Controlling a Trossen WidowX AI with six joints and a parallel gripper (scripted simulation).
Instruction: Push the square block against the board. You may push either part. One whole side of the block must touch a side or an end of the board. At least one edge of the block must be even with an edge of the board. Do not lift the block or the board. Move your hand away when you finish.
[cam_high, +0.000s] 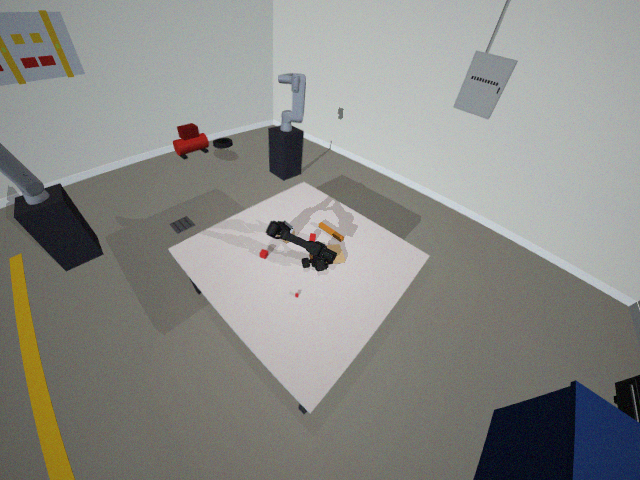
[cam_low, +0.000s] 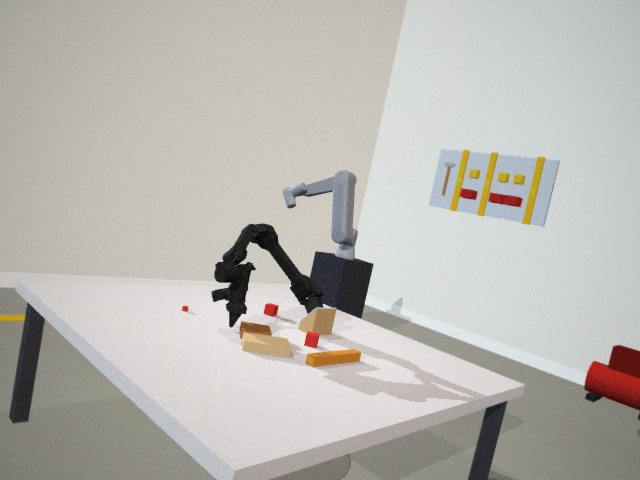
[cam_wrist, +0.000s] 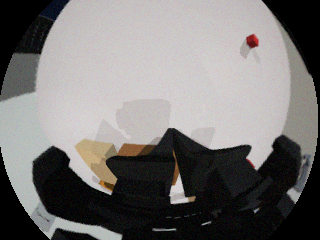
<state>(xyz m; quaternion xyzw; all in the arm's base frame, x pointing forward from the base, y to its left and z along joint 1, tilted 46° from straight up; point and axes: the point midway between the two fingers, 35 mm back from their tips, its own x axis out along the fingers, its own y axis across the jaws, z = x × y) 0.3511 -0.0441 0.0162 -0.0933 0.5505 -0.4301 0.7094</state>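
Right now my gripper tip is 5 cm past the brown square block, 7 cm to the right of it and 1 cm below it. Also, from my gripper tip: tan board (1 cm behind, 19 cm to the left, 1 cm above); long thin orange bar (18 cm behind, 33 cm to the left, 1 cm above); tiny red cube (6 cm ahead, 21 cm to the right).
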